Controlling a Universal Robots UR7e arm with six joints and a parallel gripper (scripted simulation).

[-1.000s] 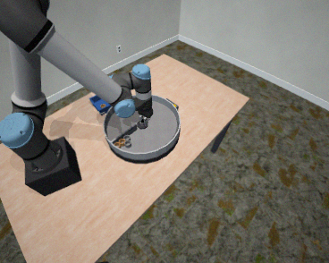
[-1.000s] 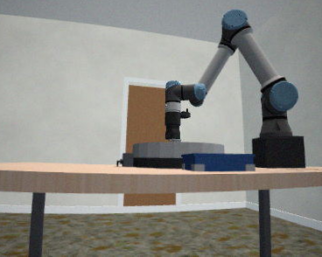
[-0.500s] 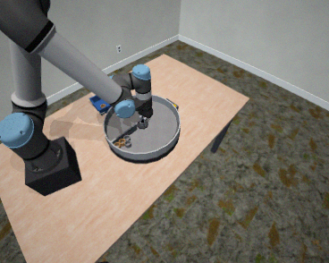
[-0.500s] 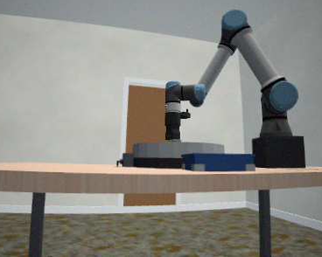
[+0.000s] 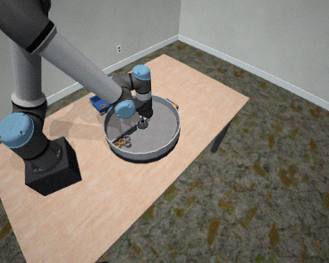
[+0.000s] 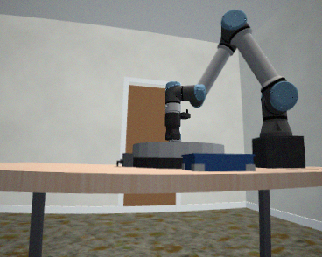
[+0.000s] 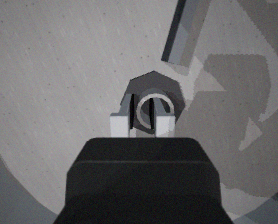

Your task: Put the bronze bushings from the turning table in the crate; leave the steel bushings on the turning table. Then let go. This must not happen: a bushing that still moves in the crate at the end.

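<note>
My gripper is now 3 cm above the grey turning table and 1 cm to the right of it. Round my hand: blue crate: 35 cm to the left, 6 cm below, 3 cm ahead.
</note>
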